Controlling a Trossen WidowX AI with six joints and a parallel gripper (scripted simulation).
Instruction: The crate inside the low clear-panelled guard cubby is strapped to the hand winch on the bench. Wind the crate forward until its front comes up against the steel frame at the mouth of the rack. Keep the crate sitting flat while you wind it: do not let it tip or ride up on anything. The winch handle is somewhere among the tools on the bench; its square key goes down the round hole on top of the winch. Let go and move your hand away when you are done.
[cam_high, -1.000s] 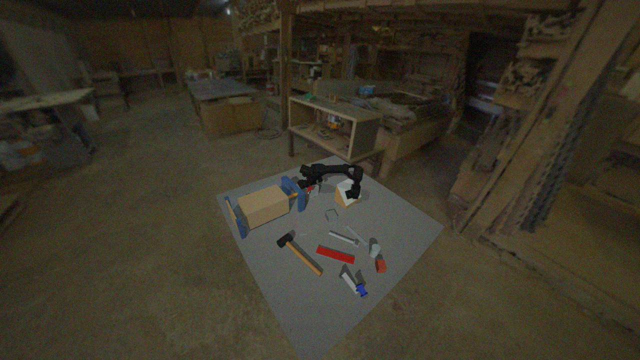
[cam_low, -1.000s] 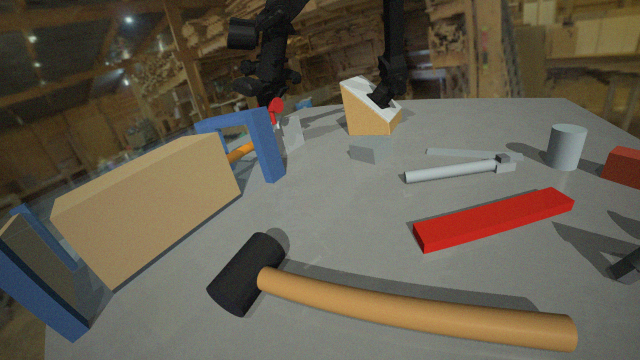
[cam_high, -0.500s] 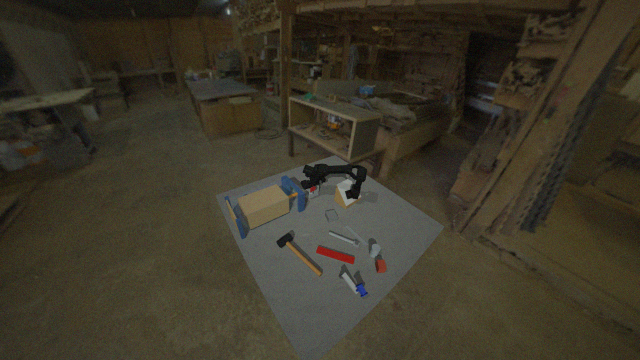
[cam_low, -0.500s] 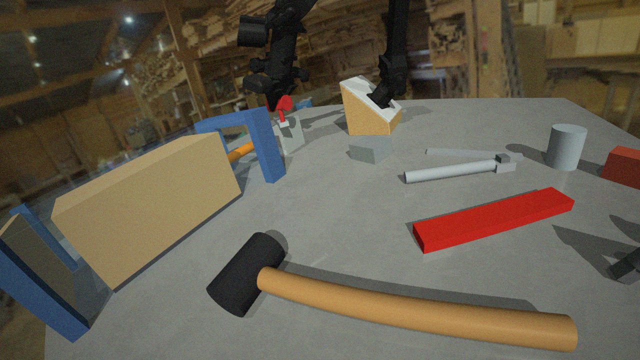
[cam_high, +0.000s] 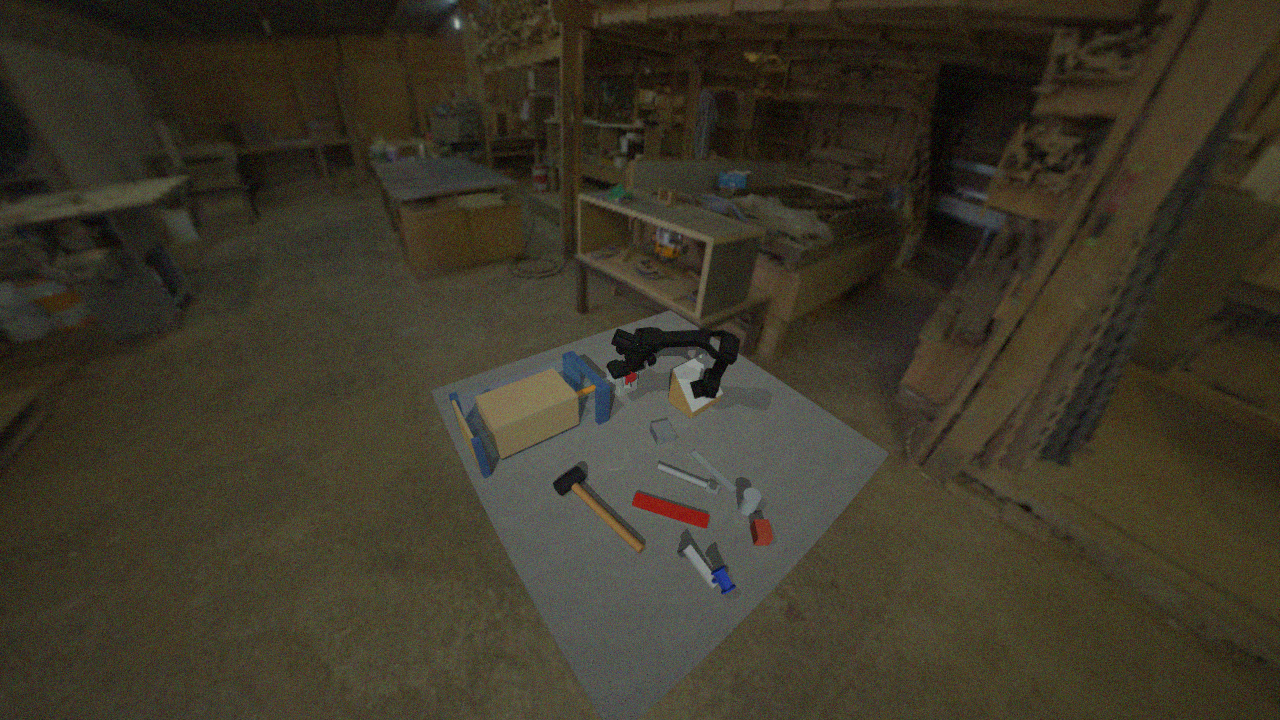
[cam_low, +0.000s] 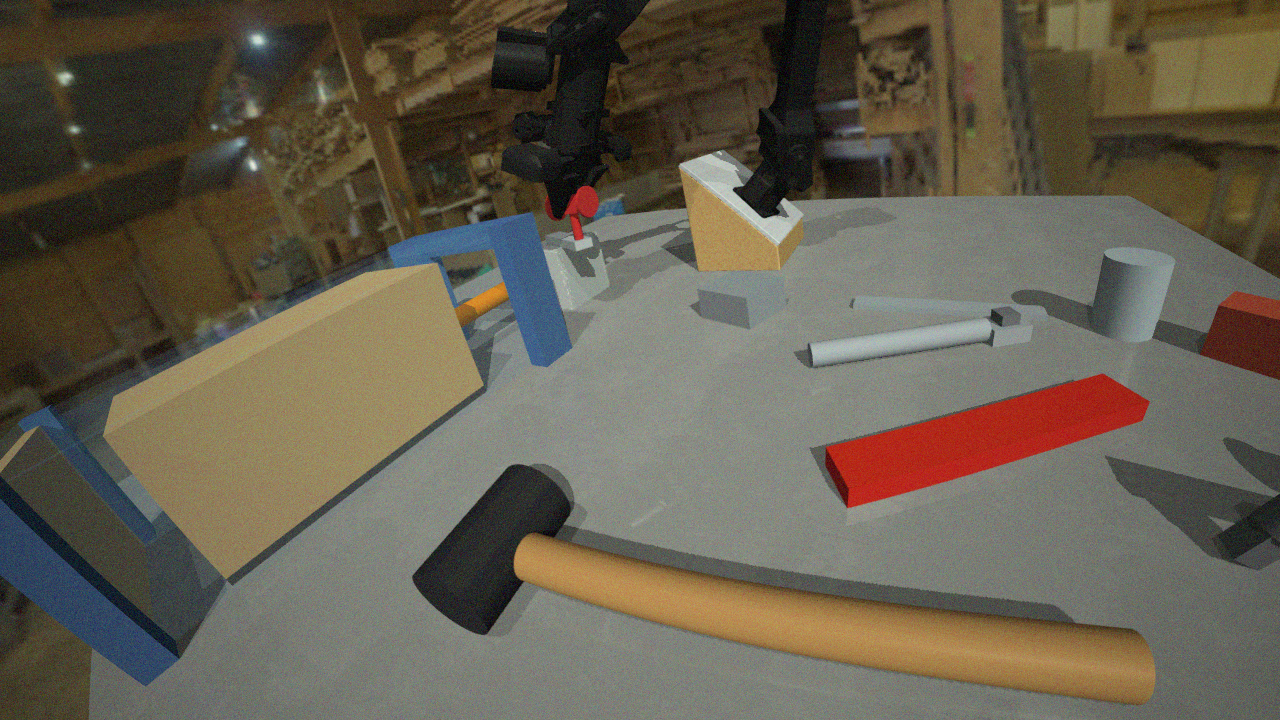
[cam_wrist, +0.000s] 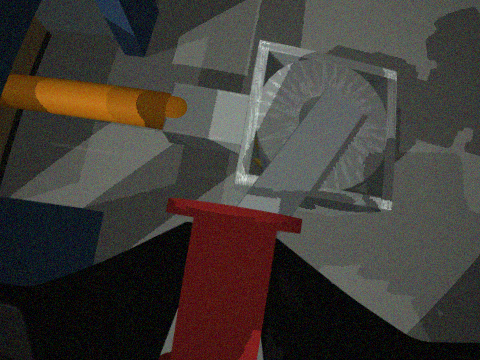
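My gripper tip is 100 mm above the winch, 90 mm to the left of it and 50 mm past it. Round my gripper tip: grey block: 220 mm to the left, 120 mm below, 30 mm behind; winch handle with red knob: 30 mm below, 20 mm to the right, 20 mm behind; flat grey strip: 440 mm to the left, 130 mm below, 80 mm behind.
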